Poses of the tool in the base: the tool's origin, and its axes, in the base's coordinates. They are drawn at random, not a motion.
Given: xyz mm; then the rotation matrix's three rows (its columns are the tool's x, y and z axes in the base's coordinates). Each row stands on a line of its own.
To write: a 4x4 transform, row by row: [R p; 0 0 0 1], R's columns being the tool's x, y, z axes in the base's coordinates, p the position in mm. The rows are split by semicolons. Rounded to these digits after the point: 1 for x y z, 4 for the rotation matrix.
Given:
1:
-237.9 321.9 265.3
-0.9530 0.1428 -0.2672
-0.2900 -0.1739 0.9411
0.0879 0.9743 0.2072
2:
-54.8 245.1 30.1
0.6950 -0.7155 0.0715
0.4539 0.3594 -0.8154
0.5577 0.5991 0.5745
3:
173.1 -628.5 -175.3
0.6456 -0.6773 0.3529
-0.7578 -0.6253 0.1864
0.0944 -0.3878 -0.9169
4:
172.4 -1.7 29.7
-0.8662 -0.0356 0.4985
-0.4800 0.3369 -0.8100
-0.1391 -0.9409 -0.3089
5:
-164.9 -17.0 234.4
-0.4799 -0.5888 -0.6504
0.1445 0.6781 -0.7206
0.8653 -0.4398 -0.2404
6:
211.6 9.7 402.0
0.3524 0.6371 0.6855
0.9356 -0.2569 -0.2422
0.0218 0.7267 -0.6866
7:
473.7 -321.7 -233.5
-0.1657 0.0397 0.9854
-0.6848 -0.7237 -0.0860
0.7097 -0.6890 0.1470
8:
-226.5 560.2 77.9
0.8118 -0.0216 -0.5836
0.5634 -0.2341 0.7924
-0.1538 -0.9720 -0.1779
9:
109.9 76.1 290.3
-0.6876 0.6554 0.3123
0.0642 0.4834 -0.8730
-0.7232 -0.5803 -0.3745
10:
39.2 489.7 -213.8
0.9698 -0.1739 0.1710
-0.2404 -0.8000 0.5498
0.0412 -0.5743 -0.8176
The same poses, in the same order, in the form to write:
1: -0.9530 0.1428 -0.2672 -237.9; -0.2900 -0.1739 0.9411 321.9; 0.0879 0.9743 0.2072 265.3; 0 0 0 1
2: 0.6950 -0.7155 0.0715 -54.8; 0.4539 0.3594 -0.8154 245.1; 0.5577 0.5991 0.5745 30.1; 0 0 0 1
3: 0.6456 -0.6773 0.3529 173.1; -0.7578 -0.6253 0.1864 -628.5; 0.0944 -0.3878 -0.9169 -175.3; 0 0 0 1
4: -0.8662 -0.0356 0.4985 172.4; -0.4800 0.3369 -0.8100 -1.7; -0.1391 -0.9409 -0.3089 29.7; 0 0 0 1
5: -0.4799 -0.5888 -0.6504 -164.9; 0.1445 0.6781 -0.7206 -17.0; 0.8653 -0.4398 -0.2404 234.4; 0 0 0 1
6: 0.3524 0.6371 0.6855 211.6; 0.9356 -0.2569 -0.2422 9.7; 0.0218 0.7267 -0.6866 402.0; 0 0 0 1
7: -0.1657 0.0397 0.9854 473.7; -0.6848 -0.7237 -0.0860 -321.7; 0.7097 -0.6890 0.1470 -233.5; 0 0 0 1
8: 0.8118 -0.0216 -0.5836 -226.5; 0.5634 -0.2341 0.7924 560.2; -0.1538 -0.9720 -0.1779 77.9; 0 0 0 1
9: -0.6876 0.6554 0.3123 109.9; 0.0642 0.4834 -0.8730 76.1; -0.7232 -0.5803 -0.3745 290.3; 0 0 0 1
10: 0.9698 -0.1739 0.1710 39.2; -0.2404 -0.8000 0.5498 489.7; 0.0412 -0.5743 -0.8176 -213.8; 0 0 0 1
